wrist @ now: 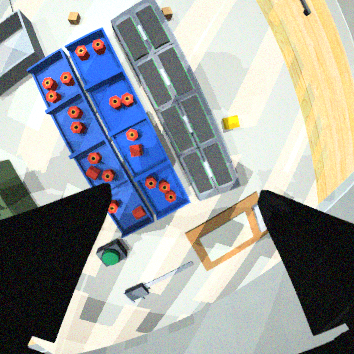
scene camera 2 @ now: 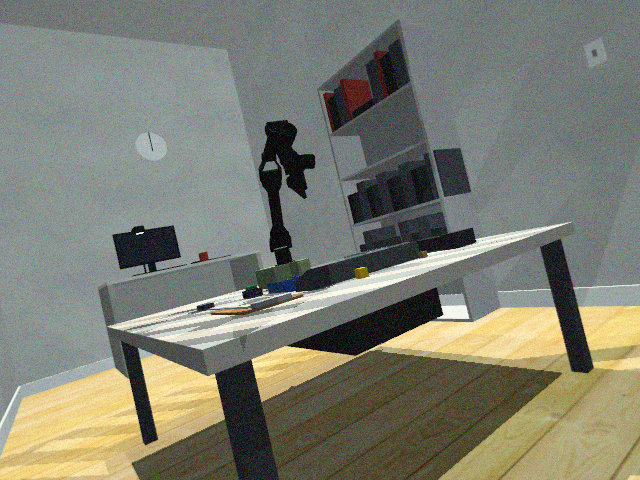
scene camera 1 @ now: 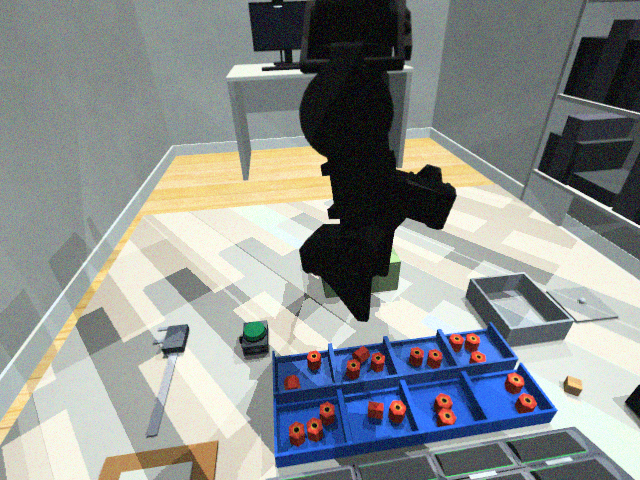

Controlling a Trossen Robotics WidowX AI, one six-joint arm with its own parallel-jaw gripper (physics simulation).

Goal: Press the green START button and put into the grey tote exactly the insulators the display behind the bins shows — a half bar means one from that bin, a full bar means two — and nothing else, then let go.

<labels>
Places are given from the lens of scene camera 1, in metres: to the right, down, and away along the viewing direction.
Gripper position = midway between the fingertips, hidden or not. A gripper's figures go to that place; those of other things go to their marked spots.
my gripper [scene camera 1: 374,295]: 0.06, 0.06, 0.36
grey plate [scene camera 1: 593,309]: 0.59, 0.15, 0.72
green START button [scene camera 1: 255,340]: -0.12, 0.20, 0.66
The marked spots on the green START button and the grey plate are 0.72 m apart.
</labels>
